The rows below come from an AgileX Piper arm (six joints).
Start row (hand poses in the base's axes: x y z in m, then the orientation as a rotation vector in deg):
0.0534, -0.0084, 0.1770, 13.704, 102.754, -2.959
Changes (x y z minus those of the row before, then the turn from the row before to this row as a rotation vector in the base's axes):
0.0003, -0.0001, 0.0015, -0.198, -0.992, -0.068
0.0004, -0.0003, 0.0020, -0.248, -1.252, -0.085
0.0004, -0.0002, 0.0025, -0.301, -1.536, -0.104
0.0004, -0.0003, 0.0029, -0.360, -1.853, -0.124
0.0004, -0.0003, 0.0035, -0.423, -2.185, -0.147
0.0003, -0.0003, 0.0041, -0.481, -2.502, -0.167
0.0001, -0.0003, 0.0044, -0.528, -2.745, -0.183
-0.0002, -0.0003, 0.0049, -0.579, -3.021, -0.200
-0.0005, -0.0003, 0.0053, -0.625, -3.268, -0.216
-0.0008, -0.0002, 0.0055, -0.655, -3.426, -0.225
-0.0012, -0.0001, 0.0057, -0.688, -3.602, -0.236
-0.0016, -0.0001, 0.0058, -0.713, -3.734, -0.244
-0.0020, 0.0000, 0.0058, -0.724, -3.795, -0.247
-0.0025, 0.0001, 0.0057, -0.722, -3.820, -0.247
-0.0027, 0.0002, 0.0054, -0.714, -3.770, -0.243
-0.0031, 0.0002, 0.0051, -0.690, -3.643, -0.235
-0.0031, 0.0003, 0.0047, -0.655, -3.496, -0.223
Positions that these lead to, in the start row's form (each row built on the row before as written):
0.0537, -0.0085, 0.1785, 13.611, 101.747, -3.058
0.0541, -0.0088, 0.1805, 13.494, 100.476, -3.179
0.0545, -0.0090, 0.1830, 13.352, 98.917, -3.323
0.0549, -0.0093, 0.1859, 13.181, 97.037, -3.491
0.0553, -0.0096, 0.1894, 12.981, 94.820, -3.685
0.0556, -0.0099, 0.1935, 12.751, 92.281, -3.900
0.0557, -0.0102, 0.1979, 12.497, 89.496, -4.131
0.0555, -0.0105, 0.2028, 12.216, 86.431, -4.377
0.0550, -0.0108, 0.2081, 11.910, 83.115, -4.636
0.0542, -0.0110, 0.2136, 11.586, 79.639, -4.899
0.0530, -0.0111, 0.2193, 11.243, 75.984, -5.167
0.0514, -0.0112, 0.2251, 10.884, 72.195, -5.436
0.0494, -0.0112, 0.2309, 10.516, 68.344, -5.700
0.0469, -0.0111, 0.2366, 10.147, 64.469, -5.952
0.0442, -0.0109, 0.2420, 9.778, 60.644, -6.193
0.0411, -0.0107, 0.2471, 9.419, 56.948, -6.419
0.0380, -0.0104, 0.2518, 9.077, 53.402, -6.624

